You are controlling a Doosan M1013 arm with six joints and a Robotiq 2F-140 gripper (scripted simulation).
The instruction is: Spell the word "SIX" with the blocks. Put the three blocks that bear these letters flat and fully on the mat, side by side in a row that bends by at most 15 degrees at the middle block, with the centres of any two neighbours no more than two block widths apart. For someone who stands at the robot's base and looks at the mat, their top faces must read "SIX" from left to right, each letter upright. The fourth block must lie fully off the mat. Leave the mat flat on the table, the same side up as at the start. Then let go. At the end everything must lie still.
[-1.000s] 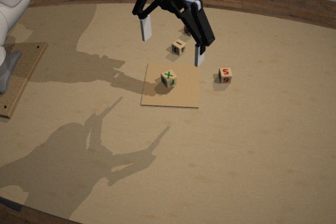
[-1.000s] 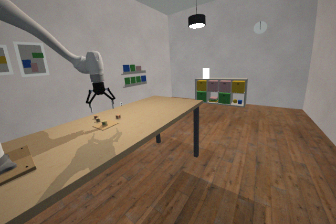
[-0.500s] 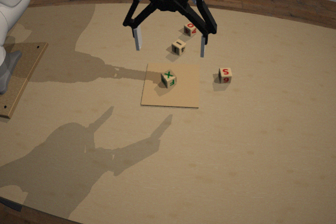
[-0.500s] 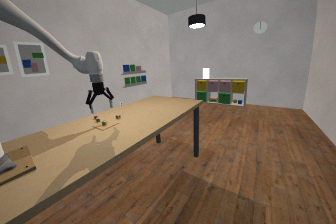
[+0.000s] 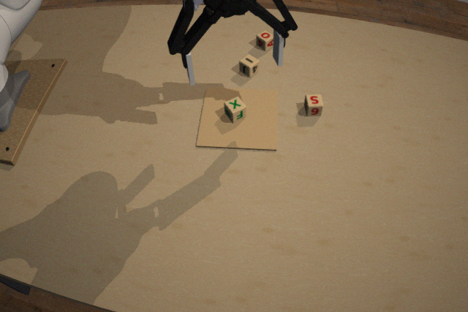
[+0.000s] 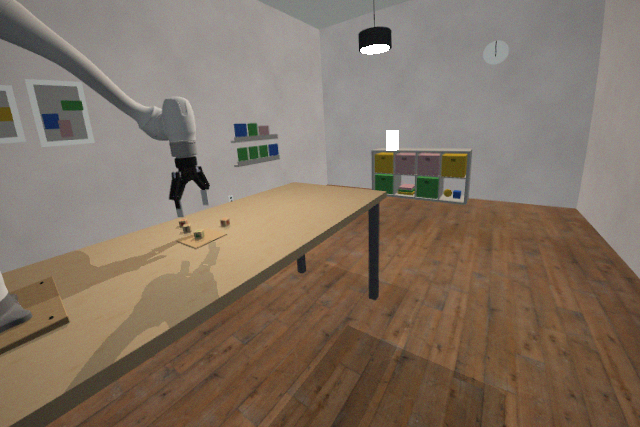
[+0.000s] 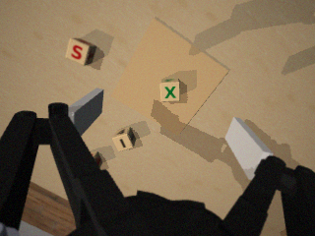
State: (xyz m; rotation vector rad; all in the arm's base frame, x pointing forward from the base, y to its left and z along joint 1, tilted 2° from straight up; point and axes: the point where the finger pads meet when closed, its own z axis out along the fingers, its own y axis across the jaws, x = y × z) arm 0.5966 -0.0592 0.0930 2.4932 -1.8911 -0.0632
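Right now the letter block is 110 mm below my hand. Also, from my hand: tan mat (10 mm to the right, 120 mm below); I block (20 mm ahead, 120 mm to the left, 110 mm below); S block (140 mm ahead, 10 mm to the left, 110 mm below).
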